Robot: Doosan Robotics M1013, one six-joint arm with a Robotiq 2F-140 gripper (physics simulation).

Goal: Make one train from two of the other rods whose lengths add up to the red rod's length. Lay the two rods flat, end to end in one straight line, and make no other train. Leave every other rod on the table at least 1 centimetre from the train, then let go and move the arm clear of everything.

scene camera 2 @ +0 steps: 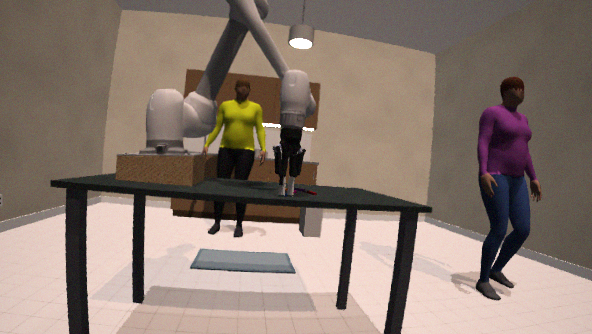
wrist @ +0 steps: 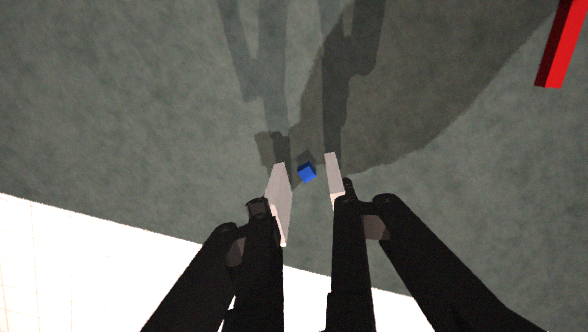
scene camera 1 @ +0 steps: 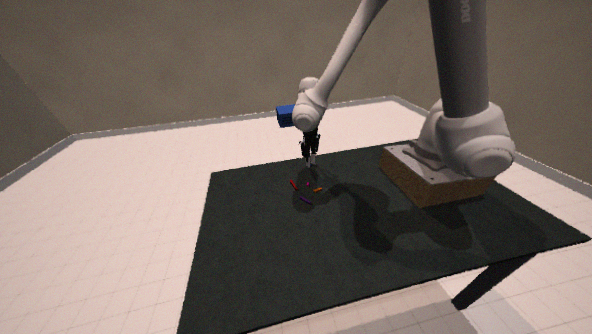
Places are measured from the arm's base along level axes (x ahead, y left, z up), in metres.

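Pixels of known places: gripper, fingertip midpoint: (scene camera 2: 285,194) (wrist: 307,174) (scene camera 1: 310,164); arm's base at its link origin: (scene camera 2: 164,153) (scene camera 1: 431,157).
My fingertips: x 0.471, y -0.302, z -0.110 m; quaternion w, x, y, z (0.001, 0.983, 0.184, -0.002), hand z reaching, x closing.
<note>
Ahead of a thing's pixels: the offset from my fingertips to its top centre. Level surfaces: height alone.
My gripper (scene camera 1: 310,164) (scene camera 2: 286,194) (wrist: 307,174) is partly open, low over the far part of the table. A small blue piece @[dx -0.001, dy +0.002, dz +0.004 m] (wrist: 306,172) lies between its fingertips in the wrist view, with gaps on both sides. The red rod @[dx +0.140, dy +0.121, dz +0.004 m] (scene camera 1: 293,185) (scene camera 2: 311,193) (wrist: 565,47) lies apart from the gripper, at the upper right in the wrist view. In scene camera 1, a magenta piece @[dx +0.074, dy +0.143, dz +0.004 m] (scene camera 1: 308,184), an orange rod @[dx +0.046, dy +0.198, dz +0.004 m] (scene camera 1: 317,190) and a purple rod @[dx +0.124, dy +0.237, dz +0.004 m] (scene camera 1: 306,201) lie apart on the table, nearer than the gripper. The blue piece is hidden in scene camera 1.
The dark table @[dz -0.005 m] (scene camera 1: 240,250) (scene camera 2: 370,199) has an edge close beyond the gripper. The arm's base stands on a brown block (scene camera 1: 450,194) (scene camera 2: 155,169). A blue box (scene camera 1: 285,116) shows behind the wrist. A person in yellow (scene camera 2: 237,125) and one in purple (scene camera 2: 505,135) stand beyond the table.
</note>
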